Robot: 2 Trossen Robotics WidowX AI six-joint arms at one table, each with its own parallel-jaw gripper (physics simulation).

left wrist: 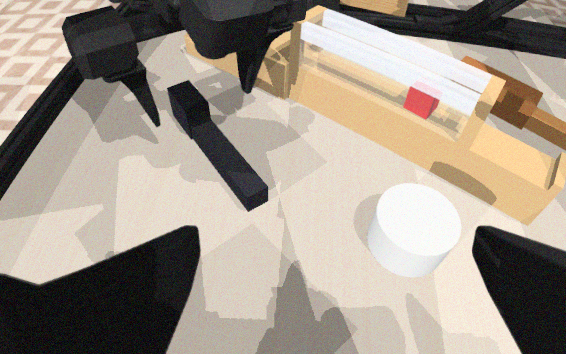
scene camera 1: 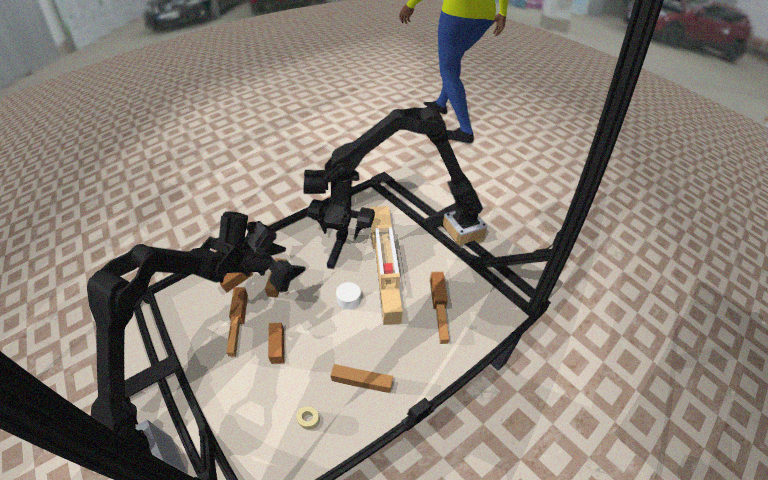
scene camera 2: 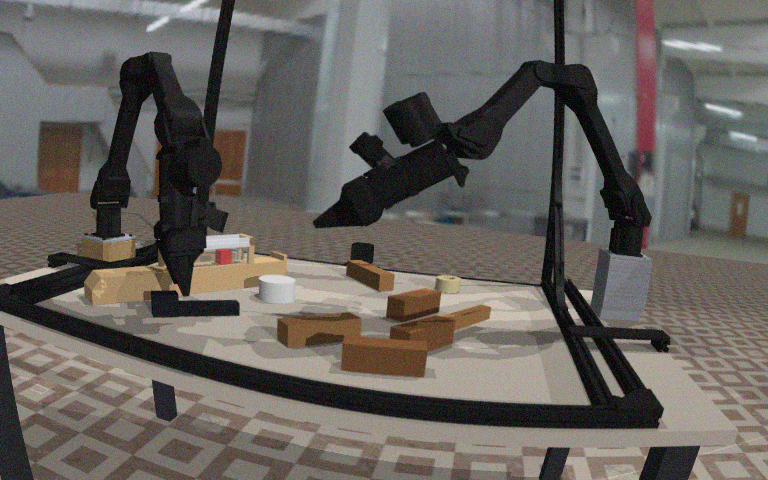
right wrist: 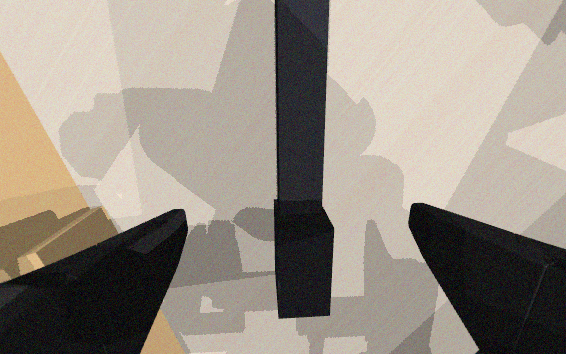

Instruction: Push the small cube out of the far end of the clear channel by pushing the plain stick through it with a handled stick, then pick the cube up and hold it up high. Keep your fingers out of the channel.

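Note:
The red cube [scene camera 1: 387, 268] [scene camera 2: 223, 256] [left wrist: 421, 100] sits inside the clear channel [scene camera 1: 396, 254] [scene camera 2: 229, 243] [left wrist: 390, 62], near its end lower in scene camera 1. A black handled stick [scene camera 1: 335, 253] [scene camera 2: 209, 307] [left wrist: 227, 160] [right wrist: 301, 100] lies beside the channel. My right gripper [scene camera 1: 342, 233] [scene camera 2: 186, 291] [left wrist: 203, 107] [right wrist: 298, 216] is open, low over that stick, one finger each side of where handle meets shaft. My left gripper [scene camera 1: 293, 259] [scene camera 2: 316, 225] [left wrist: 338, 240] is open and empty, above the table. I cannot clearly make out a plain stick in the channel.
A white cylinder [scene camera 1: 348, 295] [scene camera 2: 276, 288] [left wrist: 415, 230] stands near the channel. Brown handled pieces [scene camera 1: 438, 288] [scene camera 1: 237, 305], a brown bar [scene camera 1: 361, 378], brown blocks [scene camera 1: 275, 342] [scene camera 2: 384, 357] and a yellow ring [scene camera 1: 299, 417] lie around. A black frame [scene camera 2: 339, 390] edges the table.

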